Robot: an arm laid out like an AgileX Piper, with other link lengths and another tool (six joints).
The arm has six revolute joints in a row. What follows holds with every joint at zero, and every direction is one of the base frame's.
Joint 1 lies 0.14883 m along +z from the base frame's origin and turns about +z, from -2.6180 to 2.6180 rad.
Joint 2 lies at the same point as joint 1 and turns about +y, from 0.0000 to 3.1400 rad.
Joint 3 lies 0.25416 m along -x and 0.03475 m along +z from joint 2 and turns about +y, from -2.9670 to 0.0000 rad.
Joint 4 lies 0.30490 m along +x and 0.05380 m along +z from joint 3 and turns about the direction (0.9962, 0, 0.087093), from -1.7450 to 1.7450 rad.
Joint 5 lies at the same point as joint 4 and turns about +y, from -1.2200 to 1.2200 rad.
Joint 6 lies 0.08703 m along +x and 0.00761 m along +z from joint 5 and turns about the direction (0.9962, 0, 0.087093), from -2.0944 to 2.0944 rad.
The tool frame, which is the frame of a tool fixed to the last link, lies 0.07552 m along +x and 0.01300 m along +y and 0.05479 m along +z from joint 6; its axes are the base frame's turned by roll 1.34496, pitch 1.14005 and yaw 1.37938 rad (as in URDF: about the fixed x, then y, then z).
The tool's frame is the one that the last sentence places.
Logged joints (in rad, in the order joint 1, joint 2, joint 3, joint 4, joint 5, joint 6), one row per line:
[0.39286, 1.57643, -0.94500, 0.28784, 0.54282, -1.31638]
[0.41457, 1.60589, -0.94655, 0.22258, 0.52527, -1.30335]
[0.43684, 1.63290, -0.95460, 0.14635, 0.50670, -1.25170]
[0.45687, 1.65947, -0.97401, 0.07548, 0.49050, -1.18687]
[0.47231, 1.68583, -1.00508, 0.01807, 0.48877, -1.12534]
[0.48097, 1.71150, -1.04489, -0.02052, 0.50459, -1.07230]
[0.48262, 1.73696, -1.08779, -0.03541, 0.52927, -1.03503]
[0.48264, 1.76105, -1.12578, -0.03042, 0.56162, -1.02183]
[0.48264, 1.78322, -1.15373, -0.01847, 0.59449, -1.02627]
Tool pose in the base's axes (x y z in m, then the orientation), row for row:
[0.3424, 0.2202, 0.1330, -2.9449, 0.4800, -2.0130]
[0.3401, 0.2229, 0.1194, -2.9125, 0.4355, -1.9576]
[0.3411, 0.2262, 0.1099, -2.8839, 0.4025, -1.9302]
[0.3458, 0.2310, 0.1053, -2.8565, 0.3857, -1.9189]
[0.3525, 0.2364, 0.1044, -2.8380, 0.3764, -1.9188]
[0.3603, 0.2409, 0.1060, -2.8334, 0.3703, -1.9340]
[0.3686, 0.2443, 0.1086, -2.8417, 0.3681, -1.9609]
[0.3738, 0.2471, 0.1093, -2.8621, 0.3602, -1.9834]
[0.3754, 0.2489, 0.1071, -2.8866, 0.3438, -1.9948]
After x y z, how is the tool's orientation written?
As angles about the fixed x, y, z axes (roll, pitch, yaw), in radians.
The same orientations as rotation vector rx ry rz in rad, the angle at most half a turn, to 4 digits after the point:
[-1.3533, 2.2568, 0.1250]
[-1.4250, 2.2402, 0.0743]
[-1.4604, 2.2325, 0.0257]
[-1.4686, 2.2254, -0.0145]
[-1.4646, 2.2244, -0.0424]
[-1.4491, 2.2375, -0.0573]
[-1.4246, 2.2611, -0.0585]
[-1.4143, 2.2887, -0.0486]
[-1.4229, 2.3148, -0.0367]

